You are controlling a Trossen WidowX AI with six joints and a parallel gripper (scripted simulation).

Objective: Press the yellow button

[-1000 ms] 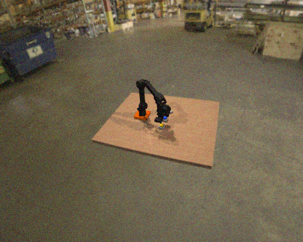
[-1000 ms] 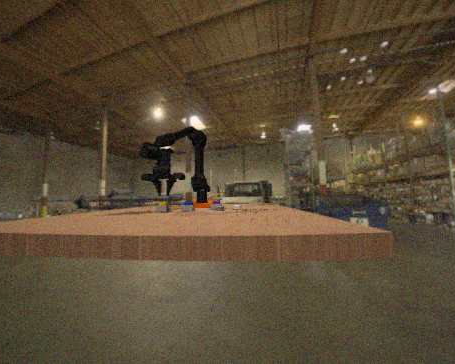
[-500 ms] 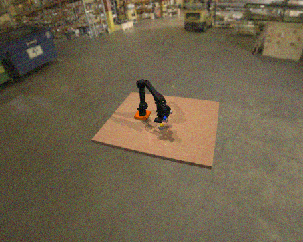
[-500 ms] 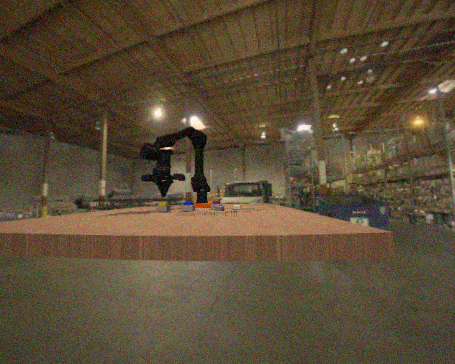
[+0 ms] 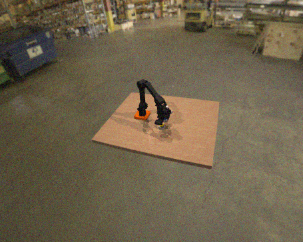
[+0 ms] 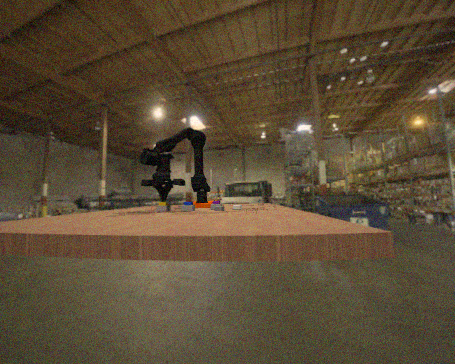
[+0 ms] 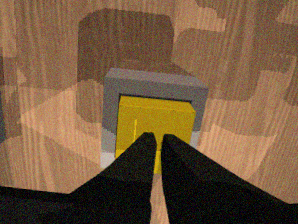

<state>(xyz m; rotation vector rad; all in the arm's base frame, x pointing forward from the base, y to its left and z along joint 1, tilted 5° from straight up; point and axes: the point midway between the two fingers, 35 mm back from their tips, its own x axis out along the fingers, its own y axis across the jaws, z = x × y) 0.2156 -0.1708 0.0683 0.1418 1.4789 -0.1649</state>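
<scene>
Now: gripper tip 110 mm to the right of the blue button, 20 mm short of it and 10 mm above it. From my gripper tip the other things lie so: purple button 240 mm to the left, 30 mm behind, 10 mm below; then yellow button 10 mm below.
</scene>
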